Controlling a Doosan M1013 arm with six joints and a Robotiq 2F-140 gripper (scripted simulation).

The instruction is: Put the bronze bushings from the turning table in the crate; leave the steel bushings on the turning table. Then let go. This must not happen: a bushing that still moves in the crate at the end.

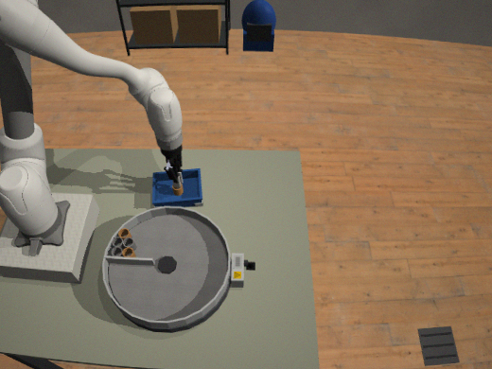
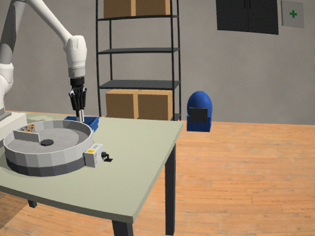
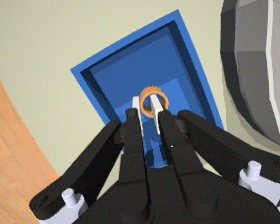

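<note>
My gripper is now 10 mm to the left of the crate and 50 mm above it. Also, from my hand: grey turning table 40 mm behind, 350 mm to the right, 20 mm below.
</note>
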